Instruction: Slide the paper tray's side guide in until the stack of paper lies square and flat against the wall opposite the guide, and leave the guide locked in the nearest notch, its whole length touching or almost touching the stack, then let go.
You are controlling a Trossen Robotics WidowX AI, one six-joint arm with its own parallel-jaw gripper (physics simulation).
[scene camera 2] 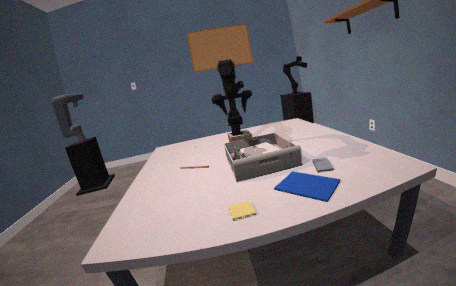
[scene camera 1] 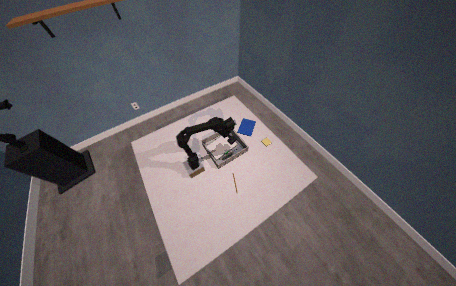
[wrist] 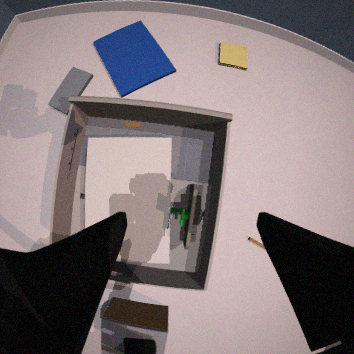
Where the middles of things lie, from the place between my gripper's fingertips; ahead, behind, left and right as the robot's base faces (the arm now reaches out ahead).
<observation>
I see my gripper 22 cm above the dark side guide (wrist: 191,214), 4 cm past it and 1 cm to the left of it. Round my hand: small grey block (wrist: 76,80) (28 cm to the left, 26 cm below, 26 cm ahead); then white paper stack (wrist: 132,174) (23 cm below, 10 cm to the left, 1 cm behind); then blue book (scene camera 2: 321,188) (35 cm ahead, 26 cm below, 12 cm to the left).
</observation>
